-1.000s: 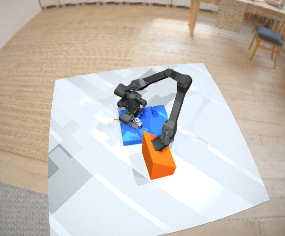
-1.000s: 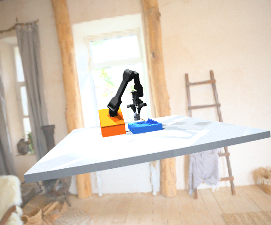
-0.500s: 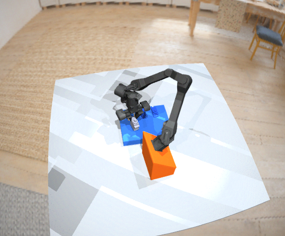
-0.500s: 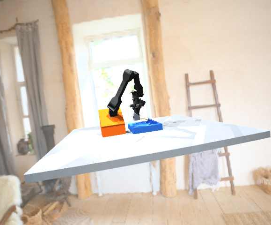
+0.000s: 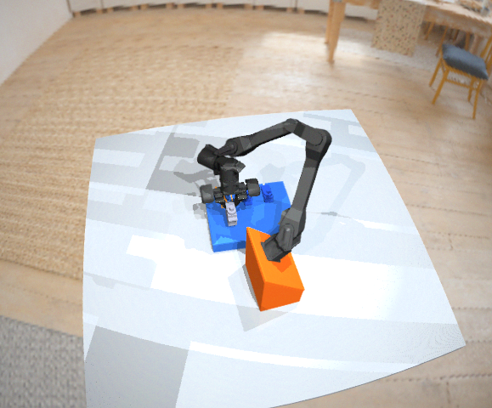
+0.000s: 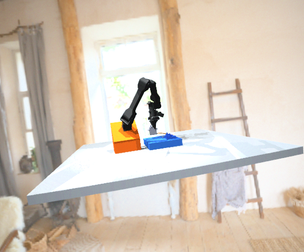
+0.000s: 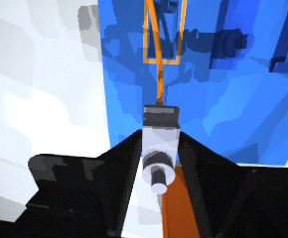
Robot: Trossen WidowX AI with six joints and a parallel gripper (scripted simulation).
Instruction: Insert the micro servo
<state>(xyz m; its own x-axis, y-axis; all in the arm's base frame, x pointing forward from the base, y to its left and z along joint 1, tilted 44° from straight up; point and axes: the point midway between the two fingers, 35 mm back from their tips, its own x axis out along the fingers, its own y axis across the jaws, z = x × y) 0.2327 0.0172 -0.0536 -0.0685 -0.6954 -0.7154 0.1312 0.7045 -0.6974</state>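
My gripper tip is now 20 mm past the deck, 70 mm to the left of it and 100 mm above it.
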